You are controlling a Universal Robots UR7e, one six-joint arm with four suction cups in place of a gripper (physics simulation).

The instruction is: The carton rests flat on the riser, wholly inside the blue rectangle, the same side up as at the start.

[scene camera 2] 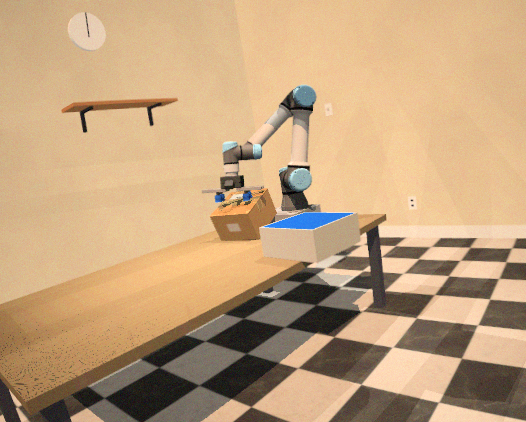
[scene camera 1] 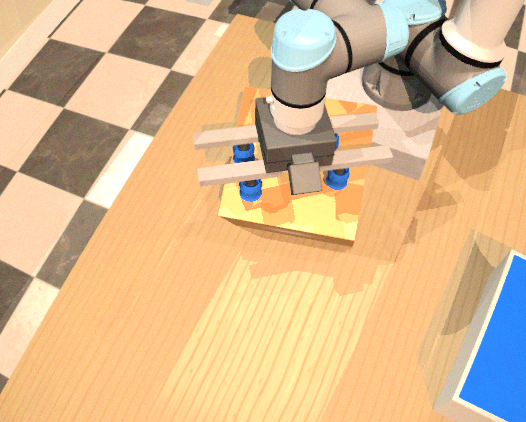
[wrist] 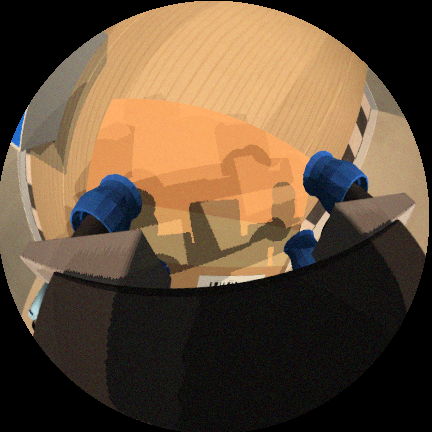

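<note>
The carton (scene camera 1: 300, 216) (scene camera 2: 247, 226) (wrist: 165, 145) is an orange-brown box near the arm's base. It stands on the table, apart from the riser, with its broad top face up. A barcode label shows partly in the wrist view. My gripper (scene camera 1: 292, 165) (scene camera 2: 233, 197), with blue suction cups, is over the carton's top, with its suction off; it is open. The cups are close to the top face; I cannot tell whether any touches it. The pale riser (scene camera 1: 455, 385) (scene camera 2: 287, 245) (wrist: 65, 85) bears the blue rectangle (scene camera 1: 500, 345) (scene camera 2: 312, 220) (wrist: 19, 131) on top.
The wooden table (scene camera 1: 120, 320) (scene camera 2: 150, 285) (wrist: 225, 60) extends in front of the carton. The arm's base (scene camera 1: 397, 85) (scene camera 2: 295, 201) stands behind the carton and riser. A wall shelf (scene camera 2: 120, 104) and a clock (scene camera 2: 87, 31) are on the wall.
</note>
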